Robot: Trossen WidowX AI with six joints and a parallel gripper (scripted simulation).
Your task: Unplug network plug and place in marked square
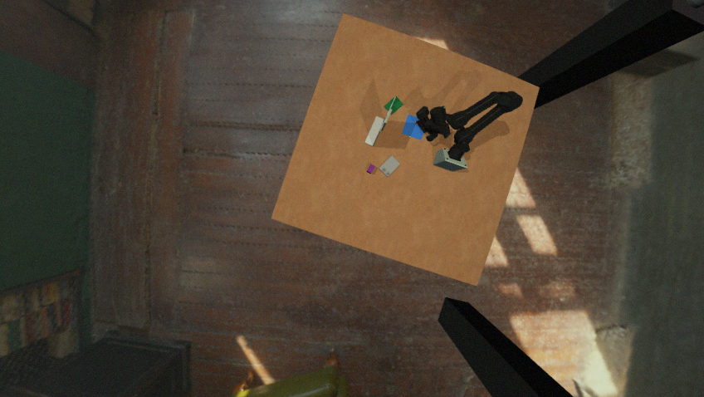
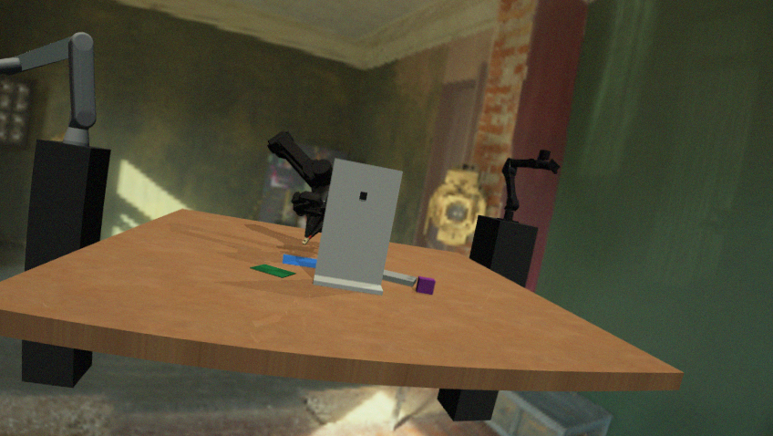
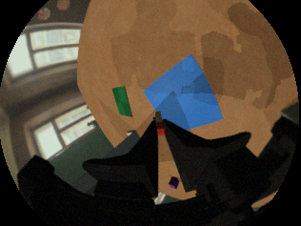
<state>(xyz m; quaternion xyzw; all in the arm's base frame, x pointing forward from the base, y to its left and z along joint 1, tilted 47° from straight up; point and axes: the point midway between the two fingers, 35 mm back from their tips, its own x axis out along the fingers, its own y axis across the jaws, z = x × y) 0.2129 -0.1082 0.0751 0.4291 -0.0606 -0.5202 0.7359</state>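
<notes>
Right now the blue marked square is 10 mm behind my gripper tip and 70 mm below it. Round my gripper tip: grey panel 190 mm ahead, 100 mm to the left, 70 mm above; then green flat pad 140 mm ahead, 90 mm to the right, 70 mm below; then orange-red plug right at my gripper tip.
</notes>
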